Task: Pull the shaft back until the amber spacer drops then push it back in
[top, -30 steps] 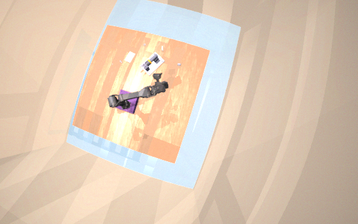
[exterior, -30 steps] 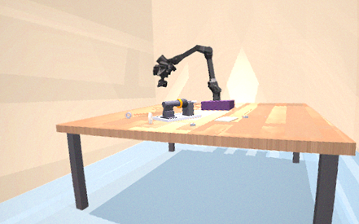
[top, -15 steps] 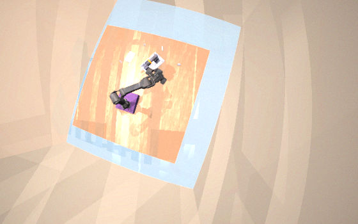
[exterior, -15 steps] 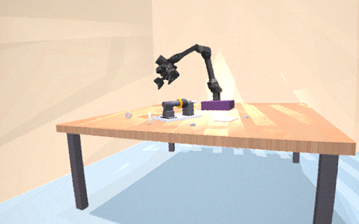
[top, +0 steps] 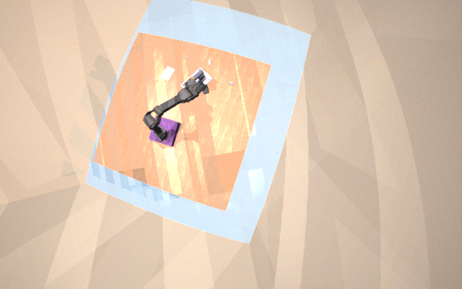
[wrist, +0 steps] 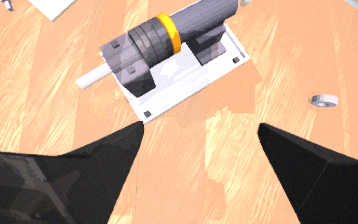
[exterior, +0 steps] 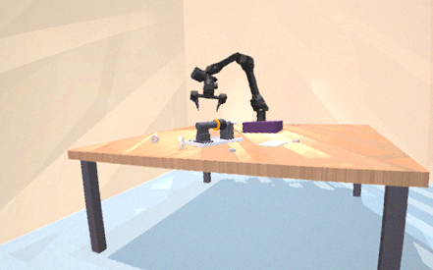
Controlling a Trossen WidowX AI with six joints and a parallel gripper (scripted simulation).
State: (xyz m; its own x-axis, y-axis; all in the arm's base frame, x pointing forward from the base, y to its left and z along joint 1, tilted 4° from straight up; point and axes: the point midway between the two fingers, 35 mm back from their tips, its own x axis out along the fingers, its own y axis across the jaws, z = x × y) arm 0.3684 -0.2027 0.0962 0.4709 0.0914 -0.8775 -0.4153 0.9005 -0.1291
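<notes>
My gripper tip is now 6 cm short of the shaft, 10 cm to the right of it and 6 cm above it. Also, from my gripper tip: white peg: 29 cm ahead, 11 cm below; amber spacer: 10 cm ahead, 8 cm to the left, 6 cm below; flat white sheet: 14 cm ahead, 34 cm to the left, 14 cm below.
</notes>
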